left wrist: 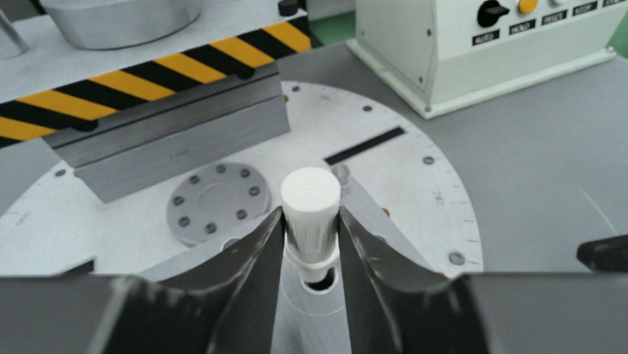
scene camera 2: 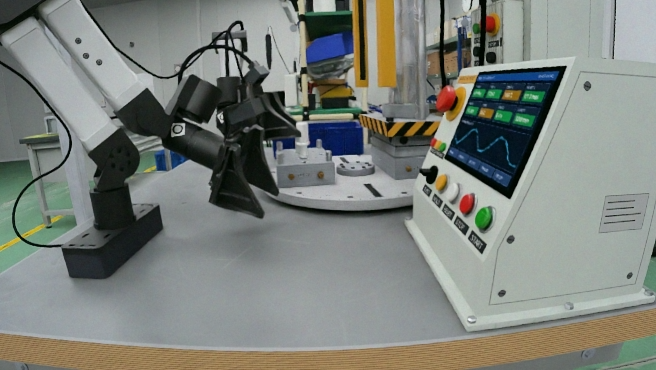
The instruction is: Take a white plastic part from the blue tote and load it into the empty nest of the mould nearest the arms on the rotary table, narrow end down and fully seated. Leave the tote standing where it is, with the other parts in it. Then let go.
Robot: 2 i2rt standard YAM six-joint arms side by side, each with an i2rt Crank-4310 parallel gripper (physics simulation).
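Places are measured from the left arm's base along level axes (x ahead, y left, z up), in centimetres.
Where they show: left gripper, between the fingertips: [left wrist: 311, 210] [scene camera 2: 303, 132]; right gripper, between the fingertips: [scene camera 2: 272, 204]; right arm's base, origin of its link: [scene camera 2: 117, 228].
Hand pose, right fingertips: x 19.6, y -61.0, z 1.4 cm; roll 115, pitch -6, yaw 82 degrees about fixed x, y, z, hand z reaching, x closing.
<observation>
Each offset is from my right fingertips to the top centre of the thing. "pt": to the spot under its first point.
A white plastic part @[dy +21.4, dx +4.1, dz +11.3 cm] [scene camera 2: 302, 136] [left wrist: 311, 215] is upright, narrow end down, between the fingers of my left gripper [scene camera 2: 299, 131] [left wrist: 311, 210], which is shut on it. The part's lower end is close over the mould @[pt dy +15.4, dx +4.8, dz +1.4 cm] [scene camera 2: 305, 173] [left wrist: 309, 332] on the rotary table @[pt dy +5.4, dx +12.4, dz -1.5 cm] [scene camera 2: 345, 200] [left wrist: 435, 200]. In the left wrist view a dark round nest opening [left wrist: 322, 283] shows just beside and below that end; whether the tip has entered it is hard to tell. My right gripper [scene camera 2: 270, 204] is open and empty, nearer the camera, left of the rotary table's edge. The task's blue tote cannot be made out with certainty.
A control console @[dy -13.8, dx +34.5, dz +21.4 cm] [scene camera 2: 540, 200] [left wrist: 400, 55] stands right of the rotary table. A striped press block [scene camera 2: 400, 127] [left wrist: 165, 75] stands behind the mould, and a flat bolted disc @[pt dy +26.3, dx +15.8, dz +0.1 cm] [scene camera 2: 355, 166] [left wrist: 217, 200] lies near it. Blue bins @[dy +72.9, dx +6.0, dz +5.4 cm] [scene camera 2: 342, 138] show in the background.
</observation>
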